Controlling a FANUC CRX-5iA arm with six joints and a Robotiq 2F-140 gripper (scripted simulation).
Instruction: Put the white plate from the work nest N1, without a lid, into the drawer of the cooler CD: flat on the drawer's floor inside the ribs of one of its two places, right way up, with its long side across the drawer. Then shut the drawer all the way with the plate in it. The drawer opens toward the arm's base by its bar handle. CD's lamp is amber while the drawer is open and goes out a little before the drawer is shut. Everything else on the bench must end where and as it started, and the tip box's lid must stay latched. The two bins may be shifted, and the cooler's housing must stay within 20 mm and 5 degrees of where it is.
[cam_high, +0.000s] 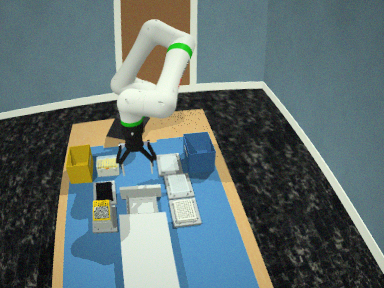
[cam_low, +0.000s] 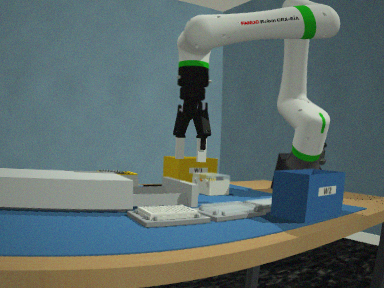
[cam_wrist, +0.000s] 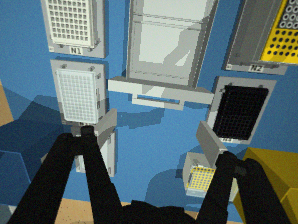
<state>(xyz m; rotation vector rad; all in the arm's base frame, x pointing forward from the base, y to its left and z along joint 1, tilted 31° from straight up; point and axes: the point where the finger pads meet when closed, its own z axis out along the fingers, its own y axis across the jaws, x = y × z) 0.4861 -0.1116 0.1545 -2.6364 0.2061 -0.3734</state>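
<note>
Now: hand 17 cm short of the white plate, 18 cm to the right of it and 13 cm above it. Round my hand: drawer: 13 cm ahead, 1 cm to the right, 12 cm below; yellow rack: 15 cm ahead, 21 cm to the right, 9 cm below; black plate: 2 cm behind, 19 cm to the right, 13 cm below.
</note>
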